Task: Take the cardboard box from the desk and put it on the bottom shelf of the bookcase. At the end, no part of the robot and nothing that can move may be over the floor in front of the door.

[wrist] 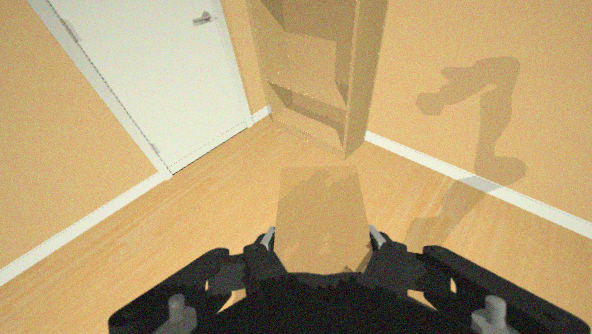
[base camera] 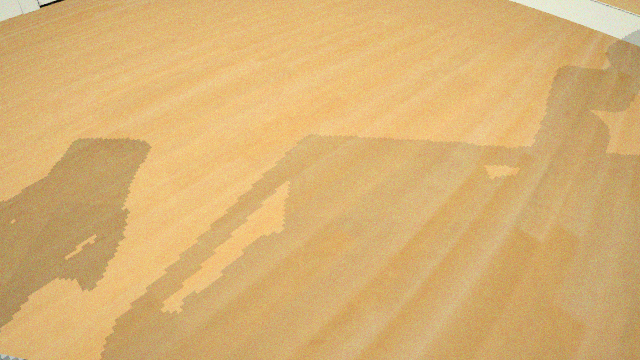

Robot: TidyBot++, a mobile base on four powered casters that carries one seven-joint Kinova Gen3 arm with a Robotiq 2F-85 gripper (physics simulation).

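Places are measured from the arm's base along level axes (x ahead, y left, z up), in millimetres.
Pixels of known places: gripper, fingertip midpoint: (wrist: 320,238).
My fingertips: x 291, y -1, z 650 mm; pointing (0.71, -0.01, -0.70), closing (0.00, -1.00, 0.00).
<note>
Behind a point stands the place of what it marks.
The cardboard box (wrist: 322,215) {x 296, y -2, z 674 mm} is between the two fingers of my gripper (wrist: 320,238) {x 291, y -1, z 650 mm} in the wrist view, which is shut on it. The box points away from the gripper, toward the bookcase. The wooden bookcase (wrist: 366,75) {x 1530, y -339, z 206 mm} stands in the room corner ahead, at the top middle of the wrist view, apart from the box. Its bottom shelf (wrist: 307,131) {x 1672, y 40, z -297 mm} shows low above the floor, with no object seen on it. The white door (wrist: 150,75) {x 1502, y 966, z 322 mm} is left of the bookcase, with the floor in front of it below. The desk does not show.
A white baseboard (wrist: 430,161) {x 1313, y -815, z -339 mm} runs right from the bookcase along the wall, which bears the arm's shadow. Another baseboard (wrist: 85,225) {x 875, y 1520, z -359 mm} runs left of the door. In the base camera view, shadows lie on the wooden floor (base camera: 250,75) {x 744, y 156, z -397 mm}, and a baseboard (base camera: 565,16) {x 1316, y -810, z -388 mm} crosses the top right.
</note>
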